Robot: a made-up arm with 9 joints. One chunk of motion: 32 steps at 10 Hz.
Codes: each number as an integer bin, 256 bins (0 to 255) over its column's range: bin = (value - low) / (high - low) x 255, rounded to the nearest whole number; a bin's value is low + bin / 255 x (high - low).
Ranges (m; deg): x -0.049..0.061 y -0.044..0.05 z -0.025..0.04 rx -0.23..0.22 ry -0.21..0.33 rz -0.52..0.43
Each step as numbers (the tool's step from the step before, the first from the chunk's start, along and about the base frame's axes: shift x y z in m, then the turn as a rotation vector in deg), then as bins.
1 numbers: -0.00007 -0.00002 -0.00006 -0.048 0.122 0.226
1 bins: 113 119 98 103 157 200
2 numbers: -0.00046 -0.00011 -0.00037 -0.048 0.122 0.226
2 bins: 113 119 97 103 157 200
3 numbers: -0.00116 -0.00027 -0.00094 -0.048 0.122 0.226
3 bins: 111 119 94 103 157 200
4 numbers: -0.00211 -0.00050 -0.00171 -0.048 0.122 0.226
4 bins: 109 118 91 103 157 200
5 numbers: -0.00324 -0.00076 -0.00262 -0.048 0.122 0.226
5 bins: 106 117 88 103 157 200
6 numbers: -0.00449 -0.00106 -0.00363 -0.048 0.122 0.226
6 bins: 103 116 84 103 157 200
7 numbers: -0.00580 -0.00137 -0.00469 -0.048 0.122 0.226
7 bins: 100 116 80 103 157 200
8 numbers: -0.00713 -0.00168 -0.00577 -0.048 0.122 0.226
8 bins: 97 115 75 103 157 200
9 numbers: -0.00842 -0.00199 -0.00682 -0.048 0.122 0.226
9 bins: 94 114 71 103 157 200
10 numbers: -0.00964 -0.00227 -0.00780 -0.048 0.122 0.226
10 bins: 91 113 67 103 157 200
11 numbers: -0.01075 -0.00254 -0.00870 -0.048 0.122 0.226
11 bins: 89 112 64 103 157 200
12 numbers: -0.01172 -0.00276 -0.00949 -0.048 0.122 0.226
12 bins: 86 112 61 103 157 200
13 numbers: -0.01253 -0.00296 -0.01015 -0.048 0.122 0.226
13 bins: 85 111 58 103 157 200
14 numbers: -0.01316 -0.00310 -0.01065 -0.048 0.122 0.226
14 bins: 83 111 56 103 157 200
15 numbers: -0.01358 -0.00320 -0.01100 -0.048 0.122 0.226
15 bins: 82 111 55 103 157 200
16 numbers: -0.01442 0.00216 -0.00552 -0.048 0.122 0.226
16 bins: 80 125 76 103 157 200
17 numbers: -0.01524 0.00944 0.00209 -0.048 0.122 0.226
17 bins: 78 145 106 103 157 200
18 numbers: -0.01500 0.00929 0.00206 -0.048 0.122 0.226
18 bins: 79 145 106 103 157 200
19 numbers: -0.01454 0.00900 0.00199 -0.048 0.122 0.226
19 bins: 80 144 106 103 157 200
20 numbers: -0.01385 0.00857 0.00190 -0.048 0.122 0.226
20 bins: 81 143 106 103 157 200
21 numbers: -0.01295 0.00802 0.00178 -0.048 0.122 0.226
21 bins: 84 141 105 103 157 200
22 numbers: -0.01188 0.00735 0.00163 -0.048 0.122 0.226
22 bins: 86 139 104 103 157 200
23 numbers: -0.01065 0.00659 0.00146 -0.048 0.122 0.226
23 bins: 89 137 104 103 157 200
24 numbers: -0.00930 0.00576 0.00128 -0.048 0.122 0.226
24 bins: 92 135 103 103 157 200
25 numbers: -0.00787 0.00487 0.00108 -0.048 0.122 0.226
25 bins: 95 133 102 103 157 200
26 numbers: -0.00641 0.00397 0.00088 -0.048 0.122 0.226
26 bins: 99 130 102 103 157 200
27 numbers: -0.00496 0.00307 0.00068 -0.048 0.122 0.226
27 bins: 102 128 101 103 157 200
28 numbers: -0.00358 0.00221 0.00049 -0.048 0.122 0.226
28 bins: 105 125 100 103 157 200
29 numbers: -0.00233 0.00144 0.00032 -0.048 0.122 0.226
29 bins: 108 123 99 103 157 200
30 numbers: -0.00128 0.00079 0.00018 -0.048 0.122 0.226
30 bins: 111 122 99 103 157 200
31 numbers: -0.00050 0.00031 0.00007 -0.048 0.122 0.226
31 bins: 112 120 98 103 157 200
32 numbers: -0.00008 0.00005 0.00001 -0.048 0.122 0.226
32 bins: 113 119 98 103 157 200
